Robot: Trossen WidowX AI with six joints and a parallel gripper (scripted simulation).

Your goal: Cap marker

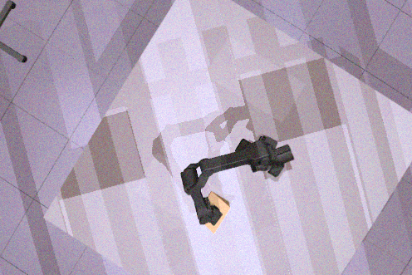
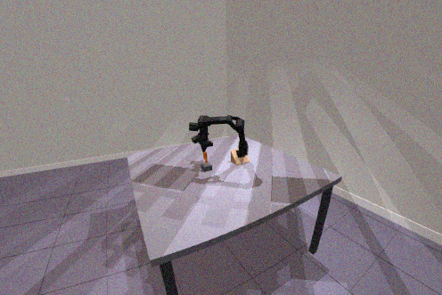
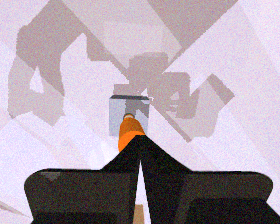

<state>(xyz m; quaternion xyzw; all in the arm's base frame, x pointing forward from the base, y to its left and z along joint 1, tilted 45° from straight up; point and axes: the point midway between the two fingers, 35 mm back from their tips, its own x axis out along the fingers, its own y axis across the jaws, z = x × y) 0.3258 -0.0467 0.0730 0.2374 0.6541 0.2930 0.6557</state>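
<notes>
The orange cap lies 1 cm behind my gripper tip, 1 cm to the left of it and 2 cm below it. Round my gripper tip: grey holder block: 2 cm behind, 1 cm to the left, 12 cm below.
</notes>
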